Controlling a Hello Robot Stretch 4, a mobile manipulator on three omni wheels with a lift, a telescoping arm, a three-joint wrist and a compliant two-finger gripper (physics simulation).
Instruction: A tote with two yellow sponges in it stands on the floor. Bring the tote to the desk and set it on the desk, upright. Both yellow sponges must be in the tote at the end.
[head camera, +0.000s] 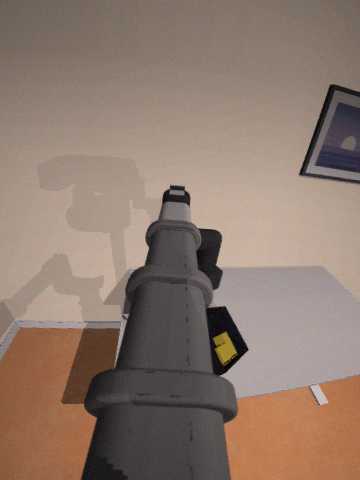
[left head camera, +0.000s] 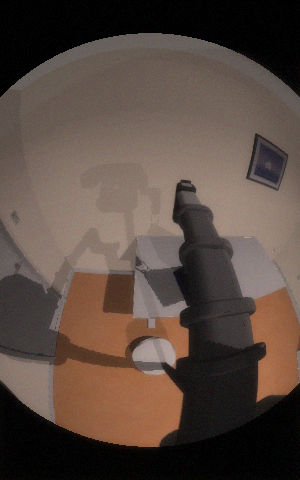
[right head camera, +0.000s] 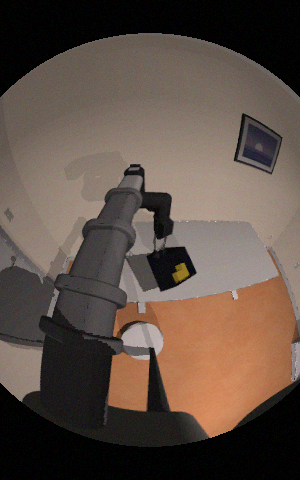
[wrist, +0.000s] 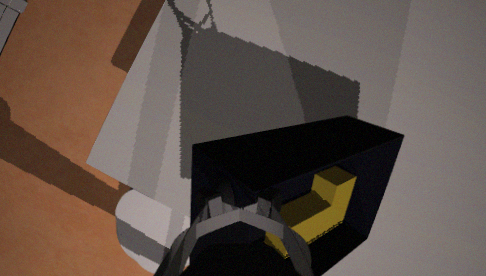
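The black tote (head camera: 234, 327) (left head camera: 180, 281) (right head camera: 162, 274) (wrist: 300, 145) hangs over the left part of the grey desk (head camera: 290, 320) (left head camera: 260, 265) (right head camera: 225, 250) (wrist: 440, 100). Its shadow falls on the desk top apart from it. Its opening faces up; the exact tilt and height are hard to tell. Yellow sponges (head camera: 224, 348) (right head camera: 181, 273) (wrist: 320, 215) lie inside, touching, in an L shape; the border between them is unclear. My gripper (right head camera: 158, 253) (wrist: 241, 194) is shut on the tote's near wall. In the head view the arm hides the gripper and part of the tote.
The wall stands behind the desk, with a framed picture (head camera: 345, 135) (left head camera: 268, 162) (right head camera: 258, 144) at the right. The desk's left edge is close to the tote. My round white base (left head camera: 154, 356) (right head camera: 142, 341) (wrist: 142, 215) stands on the orange floor before the desk's front edge.
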